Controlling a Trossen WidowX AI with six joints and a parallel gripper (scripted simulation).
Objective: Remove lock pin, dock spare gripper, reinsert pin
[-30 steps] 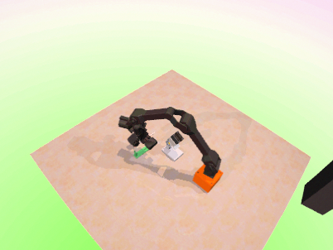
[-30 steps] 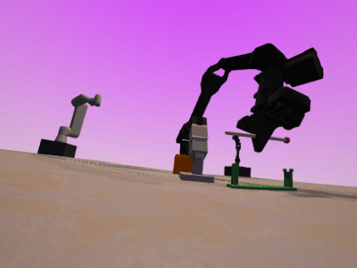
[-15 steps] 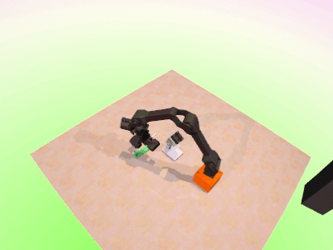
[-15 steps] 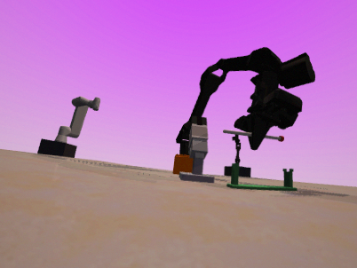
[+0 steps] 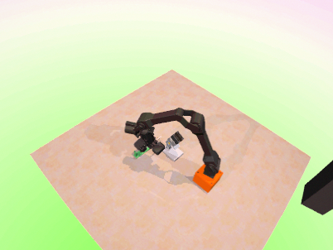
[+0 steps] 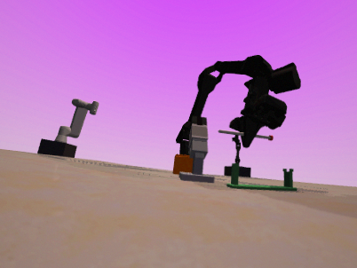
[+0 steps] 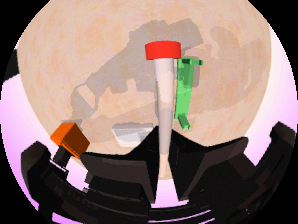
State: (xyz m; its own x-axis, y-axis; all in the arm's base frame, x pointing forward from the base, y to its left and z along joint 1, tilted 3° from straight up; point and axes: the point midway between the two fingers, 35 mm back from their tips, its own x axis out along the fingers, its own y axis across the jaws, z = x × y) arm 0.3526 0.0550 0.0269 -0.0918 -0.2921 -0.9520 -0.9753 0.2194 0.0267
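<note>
Right now the grey mount is 9 cm to the right of my gripper tip, 8 cm behind it and 4 cm below it. The rest, counted from my gripper tip: spare gripper: 10 cm to the right, 9 cm behind, 3 cm above; then green cradle: 7 cm below, 6 cm ahead.
</note>
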